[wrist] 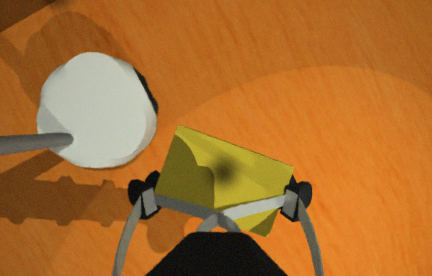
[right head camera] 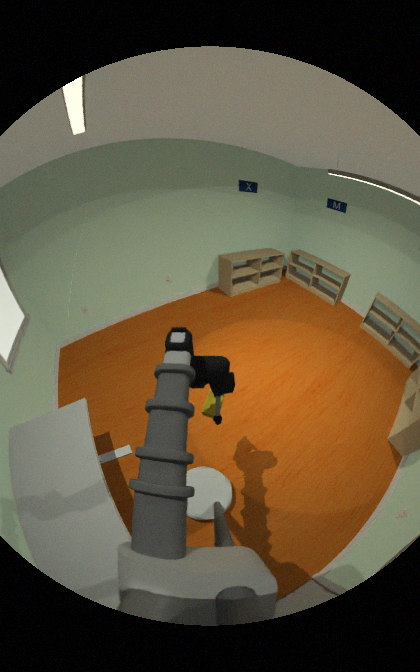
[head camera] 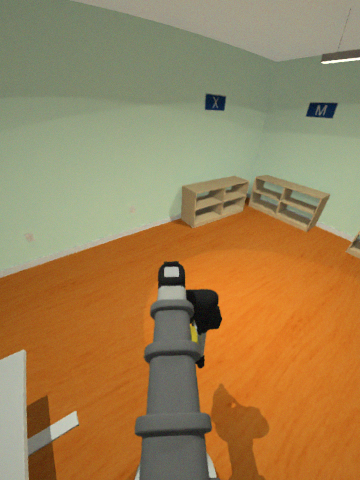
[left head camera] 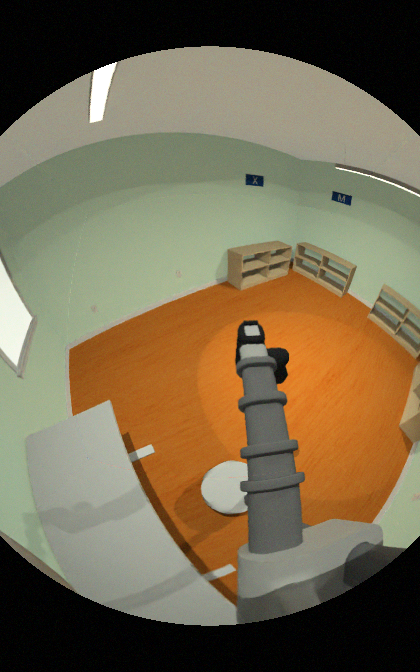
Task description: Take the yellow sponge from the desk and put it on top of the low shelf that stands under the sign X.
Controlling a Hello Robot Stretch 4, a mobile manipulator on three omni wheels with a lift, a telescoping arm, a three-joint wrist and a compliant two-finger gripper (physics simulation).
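Where they show: gripper, fingertip midpoint: (wrist: 219, 186); robot's base at its link origin: (wrist: 109, 113) (left head camera: 229, 486).
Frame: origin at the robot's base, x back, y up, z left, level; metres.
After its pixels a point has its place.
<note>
The yellow sponge (head camera: 194, 333) @(z -0.078, x -0.418, y 0.882 m) (right head camera: 212, 404) (wrist: 225, 170) @(z -0.064, x -0.397, y 0.881 m) is held between the two fingertips of my gripper (wrist: 219, 186) @(z -0.087, x -0.396, y 0.840 m), which is shut on it, high above the orange floor. The sponge sits slightly turned between the fingers. The arm hides most of it in the head camera view. The low wooden shelf (head camera: 189, 206) @(z -0.284, x -2.711, y 0.313 m) (left head camera: 235, 267) @(z -0.283, x -2.714, y 0.327 m) (right head camera: 225, 274) stands against the far wall under the blue sign X (head camera: 215, 102) @(z -0.656, x -3.262, y 1.728 m) (left head camera: 254, 180) @(z -0.658, x -3.263, y 1.713 m) (right head camera: 248, 186). It is well beyond the gripper. The white desk (head camera: 12, 415) @(z 0.575, x -0.212, y 0.694 m) (left head camera: 85, 460) @(z 0.733, x -0.071, y 0.693 m) (right head camera: 55, 450) is at the lower left.
A second low shelf (head camera: 305, 190) @(z -2.208, x -2.777, y 0.583 m) (left head camera: 345, 261) @(z -2.355, x -2.742, y 0.584 m) (right head camera: 341, 273) stands right of it, under the sign M (head camera: 321, 110) @(z -2.289, x -3.168, y 1.719 m) (left head camera: 341, 198) @(z -2.289, x -3.166, y 1.710 m) (right head camera: 336, 205). Further shelves stand along the right wall. The round white base (left head camera: 225, 487) @(z 0.038, x -0.003, y 0.187 m) (right head camera: 210, 492) (wrist: 97, 110) @(z 0.004, x -0.024, y 0.187 m) is below the arm.
</note>
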